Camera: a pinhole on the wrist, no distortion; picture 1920 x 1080 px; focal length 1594.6 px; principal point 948.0 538.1 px. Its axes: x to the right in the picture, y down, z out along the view. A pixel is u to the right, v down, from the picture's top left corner.
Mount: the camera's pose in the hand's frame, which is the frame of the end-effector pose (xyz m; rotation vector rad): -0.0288 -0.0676 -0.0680 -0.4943 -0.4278 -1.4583
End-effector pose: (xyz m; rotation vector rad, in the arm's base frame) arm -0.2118 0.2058 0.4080 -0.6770 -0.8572 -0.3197
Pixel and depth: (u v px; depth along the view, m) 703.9 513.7 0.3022
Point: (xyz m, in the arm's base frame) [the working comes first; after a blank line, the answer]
In the camera's frame: -0.0463 -0.0046 0.3022

-0.2505 0.4141 0.3992
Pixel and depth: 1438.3 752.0 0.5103
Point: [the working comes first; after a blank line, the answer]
In the camera's frame: 0.1569 0.0685 0.5103

-0.3829 0.5651 0.6219
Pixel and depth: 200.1 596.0 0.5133
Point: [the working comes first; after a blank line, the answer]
In the camera's frame: -0.2407 0.0186 0.5133

-0.1355 0.6671 0.3236
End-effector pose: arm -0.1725 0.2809 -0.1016 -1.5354 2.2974 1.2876
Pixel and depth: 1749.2 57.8 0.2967
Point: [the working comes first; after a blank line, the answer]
In the camera's frame: 0.1491 -0.0894 0.2967

-0.1945 0.5307 -0.2389
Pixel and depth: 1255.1 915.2 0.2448
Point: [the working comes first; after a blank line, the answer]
In the camera's frame: 0.0471 0.0579 0.2448

-0.2733 0.3659 -0.2016
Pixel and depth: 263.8 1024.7 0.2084
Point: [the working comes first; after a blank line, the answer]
In the camera's frame: -0.0894 0.0636 0.2084

-0.3071 0.3094 -0.0764
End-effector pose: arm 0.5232 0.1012 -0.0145 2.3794 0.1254 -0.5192
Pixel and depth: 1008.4 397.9 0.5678
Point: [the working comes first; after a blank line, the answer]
In the camera's frame: 0.0215 -0.0499 0.5678

0.3775 -0.3414 -0.1328
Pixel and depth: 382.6 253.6 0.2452
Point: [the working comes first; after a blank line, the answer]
In the camera's frame: -0.0869 -0.0437 0.2452

0.4582 -0.0590 0.0392
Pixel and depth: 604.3 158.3 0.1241
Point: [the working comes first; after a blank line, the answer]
In the camera's frame: -0.0267 -0.0296 0.1241

0.4686 0.0728 0.0076
